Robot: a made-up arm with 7 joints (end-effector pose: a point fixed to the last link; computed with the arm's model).
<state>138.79 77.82 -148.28 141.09 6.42 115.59 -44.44</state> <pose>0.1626 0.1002 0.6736 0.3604 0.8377 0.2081 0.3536</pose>
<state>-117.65 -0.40 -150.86 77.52 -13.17 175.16 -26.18</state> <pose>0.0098 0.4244 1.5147 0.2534 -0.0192 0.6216 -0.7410</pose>
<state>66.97 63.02 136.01 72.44 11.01 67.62 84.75</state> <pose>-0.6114 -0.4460 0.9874 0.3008 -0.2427 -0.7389 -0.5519</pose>
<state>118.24 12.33 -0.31 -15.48 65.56 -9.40 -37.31</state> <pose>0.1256 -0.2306 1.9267 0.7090 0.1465 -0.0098 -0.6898</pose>
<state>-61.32 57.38 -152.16 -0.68 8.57 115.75 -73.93</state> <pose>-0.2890 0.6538 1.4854 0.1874 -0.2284 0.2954 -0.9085</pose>
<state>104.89 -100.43 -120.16 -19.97 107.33 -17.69 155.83</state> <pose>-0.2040 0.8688 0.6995 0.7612 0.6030 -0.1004 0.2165</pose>
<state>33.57 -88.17 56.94 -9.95 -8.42 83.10 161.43</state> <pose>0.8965 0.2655 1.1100 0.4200 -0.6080 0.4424 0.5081</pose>
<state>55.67 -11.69 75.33 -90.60 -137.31 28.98 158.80</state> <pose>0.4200 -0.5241 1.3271 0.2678 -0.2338 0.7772 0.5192</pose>
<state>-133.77 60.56 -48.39 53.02 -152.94 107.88 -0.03</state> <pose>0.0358 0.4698 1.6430 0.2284 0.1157 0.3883 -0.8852</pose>
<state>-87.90 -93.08 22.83 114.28 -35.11 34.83 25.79</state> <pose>0.1266 -0.0982 0.5034 0.1159 0.9419 0.0746 -0.3062</pose>
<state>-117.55 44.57 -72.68 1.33 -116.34 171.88 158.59</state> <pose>0.2793 0.3991 1.5923 0.9022 -0.3763 -0.1673 -0.1283</pose>
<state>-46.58 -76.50 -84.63 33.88 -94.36 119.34 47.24</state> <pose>0.3758 -0.7459 1.1115 0.7520 0.1867 0.6197 0.1250</pose>
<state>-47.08 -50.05 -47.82 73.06 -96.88 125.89 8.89</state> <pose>0.2220 -0.6777 1.1213 0.7308 0.2854 0.5465 0.2930</pose>
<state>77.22 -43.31 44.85 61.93 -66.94 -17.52 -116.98</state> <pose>-0.0025 0.7722 1.2499 0.1982 0.6467 -0.7145 -0.1790</pose>
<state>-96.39 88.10 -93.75 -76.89 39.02 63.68 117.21</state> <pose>0.5923 0.4319 0.9542 0.5685 -0.4599 0.2427 0.6375</pose>
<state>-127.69 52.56 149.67 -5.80 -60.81 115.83 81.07</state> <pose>0.1946 0.5750 1.6198 0.0680 -0.1354 0.1780 -0.9723</pose>
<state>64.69 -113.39 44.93 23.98 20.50 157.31 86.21</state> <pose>0.3016 0.5409 0.6210 0.1134 -0.8110 0.5740 -0.0023</pose>
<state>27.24 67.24 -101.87 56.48 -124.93 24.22 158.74</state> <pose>-0.4149 -0.7829 1.2847 0.2446 -0.4282 -0.8299 -0.2609</pose>
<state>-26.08 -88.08 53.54 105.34 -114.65 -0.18 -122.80</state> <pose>0.4922 0.2206 0.7093 0.3980 0.3530 -0.8187 -0.2162</pose>
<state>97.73 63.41 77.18 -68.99 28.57 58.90 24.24</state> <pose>0.6942 -0.4291 1.2208 0.9169 0.0843 0.1771 0.3477</pose>
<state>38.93 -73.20 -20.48 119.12 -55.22 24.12 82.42</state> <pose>0.3926 -0.0927 0.5857 0.9157 0.1546 0.3658 -0.0612</pose>
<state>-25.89 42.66 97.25 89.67 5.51 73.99 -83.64</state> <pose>0.0116 0.5695 1.3048 0.1858 -0.4971 0.3800 0.7576</pose>
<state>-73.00 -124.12 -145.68 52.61 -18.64 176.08 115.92</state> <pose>0.0819 -0.6866 0.9224 0.7156 0.6946 -0.0204 0.0707</pose>
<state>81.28 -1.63 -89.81 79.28 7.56 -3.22 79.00</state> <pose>0.6672 -0.1717 1.4025 0.5006 0.7616 -0.3598 -0.1996</pose>
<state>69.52 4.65 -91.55 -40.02 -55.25 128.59 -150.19</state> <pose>-0.3556 0.0832 1.6540 0.4152 -0.3448 -0.0326 -0.8412</pose>
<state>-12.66 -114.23 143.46 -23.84 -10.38 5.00 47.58</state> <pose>0.7439 -0.2802 0.4763 0.4621 -0.7342 0.4014 0.2938</pose>
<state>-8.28 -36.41 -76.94 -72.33 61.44 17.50 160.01</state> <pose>0.3415 0.4445 1.6583 0.1002 0.7551 -0.5745 0.2995</pose>
